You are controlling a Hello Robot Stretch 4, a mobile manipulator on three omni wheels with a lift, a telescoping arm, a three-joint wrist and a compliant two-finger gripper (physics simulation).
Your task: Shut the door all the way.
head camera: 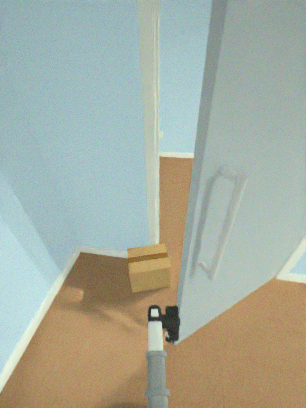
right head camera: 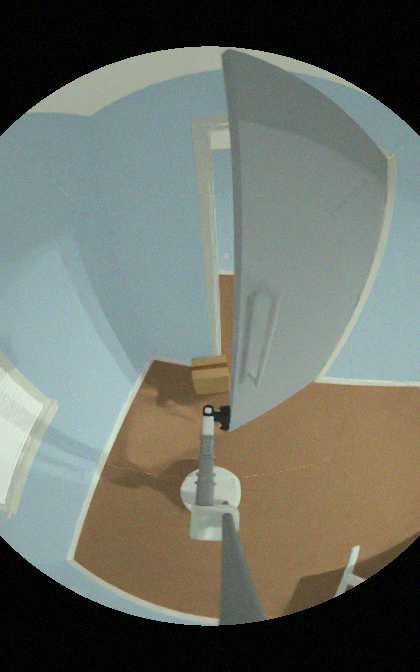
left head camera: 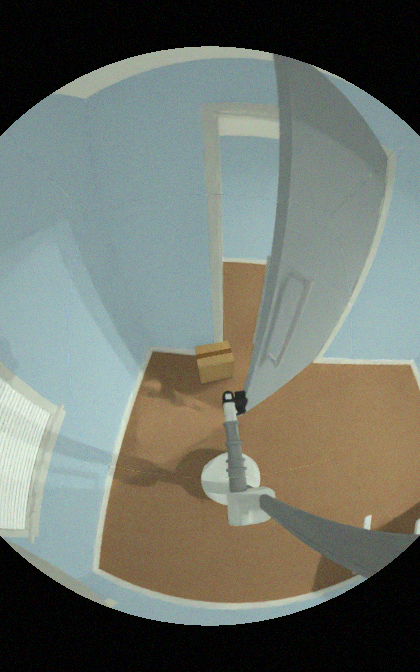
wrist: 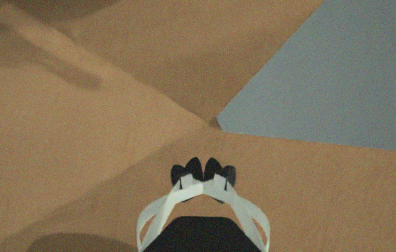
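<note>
The grey door stands open into the room, its free edge toward me. A gap shows between it and the left door frame post. Its long pull handle is on the right-hand face. My gripper is shut and empty, pointing down over the floor in the wrist view, with the door's bottom corner just ahead and right. In the head views my black wrist is beside the door's lower free edge, on its left; the fingers are mostly hidden there. Contact cannot be told.
A cardboard box sits on the floor by the foot of the left door post, left of the door. Blue walls stand left and right. A window with blinds is at the far left. White legs of some furniture show at lower right.
</note>
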